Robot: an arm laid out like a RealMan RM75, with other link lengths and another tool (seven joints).
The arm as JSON. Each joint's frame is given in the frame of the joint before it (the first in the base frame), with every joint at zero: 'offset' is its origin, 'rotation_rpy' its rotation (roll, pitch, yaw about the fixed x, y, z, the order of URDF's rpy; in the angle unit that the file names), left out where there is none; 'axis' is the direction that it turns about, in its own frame. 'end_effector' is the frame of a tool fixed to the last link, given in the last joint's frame.
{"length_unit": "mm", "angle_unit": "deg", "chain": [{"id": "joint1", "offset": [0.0, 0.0, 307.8], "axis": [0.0, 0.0, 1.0]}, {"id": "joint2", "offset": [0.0, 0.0, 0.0], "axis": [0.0, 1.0, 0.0]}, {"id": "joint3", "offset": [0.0, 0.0, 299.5], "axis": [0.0, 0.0, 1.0]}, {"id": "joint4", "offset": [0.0, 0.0, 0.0], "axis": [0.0, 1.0, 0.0]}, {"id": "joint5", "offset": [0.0, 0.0, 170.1], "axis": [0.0, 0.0, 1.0]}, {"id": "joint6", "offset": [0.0, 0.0, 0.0], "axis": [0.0, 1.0, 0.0]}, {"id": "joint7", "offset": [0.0, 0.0, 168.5], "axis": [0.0, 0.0, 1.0]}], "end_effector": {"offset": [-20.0, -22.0, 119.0], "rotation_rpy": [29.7, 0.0, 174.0]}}
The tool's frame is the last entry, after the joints.
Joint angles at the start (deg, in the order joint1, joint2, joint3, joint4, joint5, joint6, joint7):
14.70, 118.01, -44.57, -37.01, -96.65, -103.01, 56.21
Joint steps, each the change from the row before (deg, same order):
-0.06, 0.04, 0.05, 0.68, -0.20, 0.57, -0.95
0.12, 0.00, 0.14, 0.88, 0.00, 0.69, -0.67
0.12, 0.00, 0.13, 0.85, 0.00, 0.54, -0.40
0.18, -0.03, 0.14, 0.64, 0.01, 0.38, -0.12
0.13, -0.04, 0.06, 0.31, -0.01, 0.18, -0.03
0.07, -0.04, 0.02, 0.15, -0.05, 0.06, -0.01
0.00, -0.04, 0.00, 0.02, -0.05, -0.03, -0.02
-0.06, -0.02, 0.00, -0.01, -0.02, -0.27, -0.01
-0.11, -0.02, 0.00, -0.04, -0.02, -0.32, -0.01
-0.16, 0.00, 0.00, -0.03, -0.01, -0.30, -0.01
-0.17, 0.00, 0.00, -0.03, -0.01, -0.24, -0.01
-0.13, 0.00, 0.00, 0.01, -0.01, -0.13, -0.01
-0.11, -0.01, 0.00, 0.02, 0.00, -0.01, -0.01
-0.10, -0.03, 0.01, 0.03, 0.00, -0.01, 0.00
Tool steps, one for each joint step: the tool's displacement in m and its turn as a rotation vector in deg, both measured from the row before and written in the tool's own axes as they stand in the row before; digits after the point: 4 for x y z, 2 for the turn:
-0.0034, 0.0003, -0.0001, -0.43, -0.38, 0.00
-0.0027, 0.0020, -0.0007, -0.62, -0.11, 0.16
-0.0023, 0.0016, -0.0004, -0.49, 0.08, 0.33
-0.0013, 0.0017, -0.0004, -0.34, 0.14, 0.32
-0.0005, 0.0009, -0.0002, -0.12, 0.05, 0.15
-0.0003, 0.0003, 0.0000, 0.00, 0.00, 0.09
-0.0002, -0.0002, -0.0001, 0.05, -0.05, 0.01
0.0006, -0.0011, 0.0002, 0.17, 0.12, -0.05
0.0006, -0.0015, 0.0001, 0.18, 0.13, -0.05
0.0004, -0.0016, 0.0001, 0.13, 0.15, 0.00
0.0001, -0.0015, -0.0001, 0.08, 0.12, 0.02
-0.0001, -0.0010, -0.0001, 0.02, 0.08, 0.06
-0.0004, -0.0005, -0.0004, -0.07, 0.01, 0.09
-0.0004, -0.0004, -0.0005, -0.07, 0.00, 0.09

